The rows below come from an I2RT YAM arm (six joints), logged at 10 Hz.
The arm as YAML. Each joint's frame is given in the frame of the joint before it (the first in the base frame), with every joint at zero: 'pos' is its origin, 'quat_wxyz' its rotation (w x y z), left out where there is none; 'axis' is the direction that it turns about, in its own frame. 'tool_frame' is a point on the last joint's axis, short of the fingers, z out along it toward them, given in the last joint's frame.
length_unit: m
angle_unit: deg
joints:
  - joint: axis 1
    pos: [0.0, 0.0, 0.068]
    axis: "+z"
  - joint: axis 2
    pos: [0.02, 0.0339, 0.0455]
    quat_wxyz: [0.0, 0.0, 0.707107, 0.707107]
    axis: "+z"
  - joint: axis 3
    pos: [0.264, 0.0, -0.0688]
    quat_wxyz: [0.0, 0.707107, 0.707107, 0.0]
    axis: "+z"
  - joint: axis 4
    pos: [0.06, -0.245, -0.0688]
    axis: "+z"
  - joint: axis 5
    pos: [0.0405, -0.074, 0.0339]
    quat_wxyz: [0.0, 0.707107, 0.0, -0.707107]
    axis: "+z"
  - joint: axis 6
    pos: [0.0, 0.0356, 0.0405]
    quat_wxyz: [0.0, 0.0, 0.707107, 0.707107]
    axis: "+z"
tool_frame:
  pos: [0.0, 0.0, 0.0]
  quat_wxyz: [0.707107, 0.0, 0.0, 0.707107]
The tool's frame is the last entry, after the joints.
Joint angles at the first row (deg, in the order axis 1, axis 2, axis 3, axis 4, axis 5, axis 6):
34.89, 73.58, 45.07, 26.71, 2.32, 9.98
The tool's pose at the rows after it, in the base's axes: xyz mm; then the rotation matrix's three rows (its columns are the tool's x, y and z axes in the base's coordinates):
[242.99 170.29 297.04], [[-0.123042 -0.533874 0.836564], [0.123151 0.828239 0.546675], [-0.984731 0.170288 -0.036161]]
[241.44 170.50 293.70], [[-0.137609 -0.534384 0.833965], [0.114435 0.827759 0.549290], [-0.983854 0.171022 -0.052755]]
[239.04 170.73 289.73], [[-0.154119 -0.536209 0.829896], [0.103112 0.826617 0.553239], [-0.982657 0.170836 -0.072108]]
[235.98 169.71 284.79], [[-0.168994 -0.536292 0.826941], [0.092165 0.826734 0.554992], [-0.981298 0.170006 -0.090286]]
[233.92 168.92 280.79], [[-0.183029 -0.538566 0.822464], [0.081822 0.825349 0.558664], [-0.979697 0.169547 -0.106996]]
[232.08 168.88 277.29], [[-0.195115 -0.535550 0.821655], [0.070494 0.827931 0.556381], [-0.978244 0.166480 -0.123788]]
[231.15 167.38 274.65], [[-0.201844 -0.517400 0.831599], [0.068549 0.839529 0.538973], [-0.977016 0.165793 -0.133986]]
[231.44 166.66 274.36], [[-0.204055 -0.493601 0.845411], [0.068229 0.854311 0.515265], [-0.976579 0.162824 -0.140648]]
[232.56 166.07 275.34], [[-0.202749 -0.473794 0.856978], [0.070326 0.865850 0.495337], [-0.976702 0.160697 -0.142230]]
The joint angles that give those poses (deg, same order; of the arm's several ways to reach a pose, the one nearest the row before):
35.28, 73.16, 44.43, 26.66, 2.11, 9.89
35.48, 73.00, 43.96, 26.02, 2.11, 9.97
35.79, 72.71, 43.33, 25.25, 2.10, 10.01
35.98, 72.19, 42.28, 24.73, 2.10, 10.02
36.06, 71.86, 41.55, 24.17, 1.87, 10.02
36.31, 71.66, 41.02, 23.52, 2.19, 9.93
36.33, 71.40, 40.50, 23.19, 3.35, 10.08
36.38, 71.36, 40.58, 22.67, 4.97, 10.17
36.30, 71.44, 40.91, 22.30, 6.21, 10.24

